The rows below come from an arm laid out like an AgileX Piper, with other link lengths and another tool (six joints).
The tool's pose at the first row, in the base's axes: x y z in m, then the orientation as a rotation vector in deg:
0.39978, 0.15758, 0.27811, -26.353, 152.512, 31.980
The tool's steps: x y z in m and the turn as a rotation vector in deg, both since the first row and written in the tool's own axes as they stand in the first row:
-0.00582, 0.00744, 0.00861, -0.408, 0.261, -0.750
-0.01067, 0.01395, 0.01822, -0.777, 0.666, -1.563
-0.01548, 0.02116, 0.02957, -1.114, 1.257, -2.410
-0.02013, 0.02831, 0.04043, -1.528, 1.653, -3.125
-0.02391, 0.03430, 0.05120, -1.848, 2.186, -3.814
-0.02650, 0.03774, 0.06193, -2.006, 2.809, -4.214
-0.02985, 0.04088, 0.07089, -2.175, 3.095, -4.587
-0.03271, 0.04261, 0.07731, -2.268, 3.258, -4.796
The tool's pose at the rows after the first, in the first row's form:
0.40454, 0.16918, 0.27562, -27.554, 152.410, 32.287
0.40911, 0.18018, 0.27157, -28.885, 152.418, 32.508
0.41389, 0.19254, 0.26626, -30.330, 152.583, 32.657
0.41841, 0.20460, 0.26127, -31.546, 152.594, 32.967
0.42259, 0.21540, 0.25562, -32.762, 152.753, 33.145
0.42670, 0.22370, 0.24870, -33.596, 153.140, 33.182
0.43106, 0.23114, 0.24351, -34.255, 153.218, 33.271
0.43479, 0.23613, 0.23982, -34.625, 153.263, 33.318

